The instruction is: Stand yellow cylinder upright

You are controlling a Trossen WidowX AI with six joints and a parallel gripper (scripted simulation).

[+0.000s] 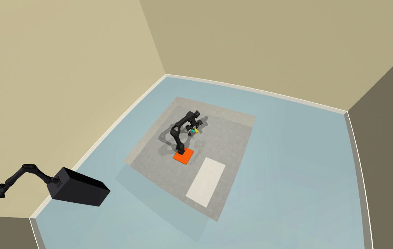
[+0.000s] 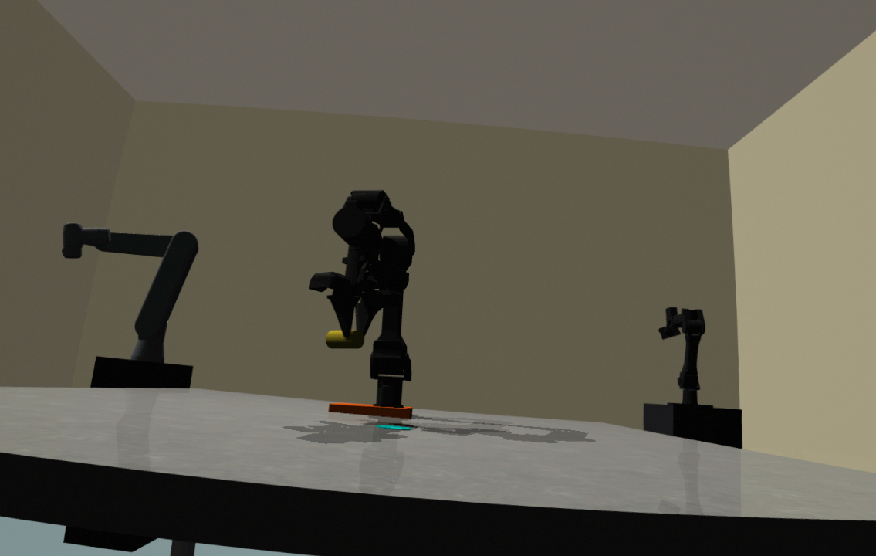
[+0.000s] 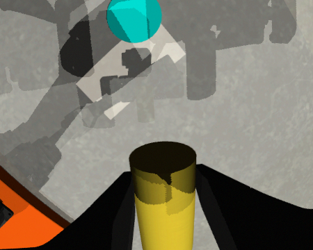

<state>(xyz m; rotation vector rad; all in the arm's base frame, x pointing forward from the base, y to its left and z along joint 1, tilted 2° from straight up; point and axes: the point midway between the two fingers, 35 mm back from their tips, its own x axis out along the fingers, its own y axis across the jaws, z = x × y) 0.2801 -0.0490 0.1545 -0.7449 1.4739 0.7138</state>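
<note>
Now: gripper tip 140 mm above the cyan circle, 90 mm to the right of it and 60 mm short of it. The rest, counted from my gripper tip: yellow tall cylinder 20 mm to the right, 10 mm behind.
</note>
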